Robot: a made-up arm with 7 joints.
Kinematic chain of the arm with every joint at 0, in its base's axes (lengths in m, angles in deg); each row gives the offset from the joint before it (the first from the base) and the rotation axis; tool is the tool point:
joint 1: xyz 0 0 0.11 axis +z
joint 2: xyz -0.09 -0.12 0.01 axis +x
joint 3: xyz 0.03 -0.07 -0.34 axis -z
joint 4: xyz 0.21 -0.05 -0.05 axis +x
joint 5: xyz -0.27 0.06 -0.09 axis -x
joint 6: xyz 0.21 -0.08 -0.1 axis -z
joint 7: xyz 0 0.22 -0.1 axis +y
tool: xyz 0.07 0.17 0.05
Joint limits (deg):
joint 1: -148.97..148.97
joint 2: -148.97..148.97
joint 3: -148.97..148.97
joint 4: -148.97..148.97
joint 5: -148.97..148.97
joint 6: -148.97..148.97
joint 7: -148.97..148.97
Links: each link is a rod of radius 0.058 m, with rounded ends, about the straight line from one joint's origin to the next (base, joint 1, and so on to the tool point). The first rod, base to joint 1, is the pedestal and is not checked.
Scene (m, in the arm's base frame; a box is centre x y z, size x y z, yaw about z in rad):
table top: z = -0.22
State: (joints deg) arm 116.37 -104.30 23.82 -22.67 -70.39 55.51 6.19
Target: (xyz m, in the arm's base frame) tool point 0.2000 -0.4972 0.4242
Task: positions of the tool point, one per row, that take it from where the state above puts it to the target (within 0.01 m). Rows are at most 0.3 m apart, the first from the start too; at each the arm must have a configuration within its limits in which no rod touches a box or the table.
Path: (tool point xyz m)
1: 0.4576 0.5539 0.3229
2: 0.5683 0.3609 0.2604
3: 0.6256 0.1115 0.2336
4: 0.5858 -0.1577 0.2546
5: 0.4342 -0.3829 0.3224
6: 0.2000 -0.4972 0.4242

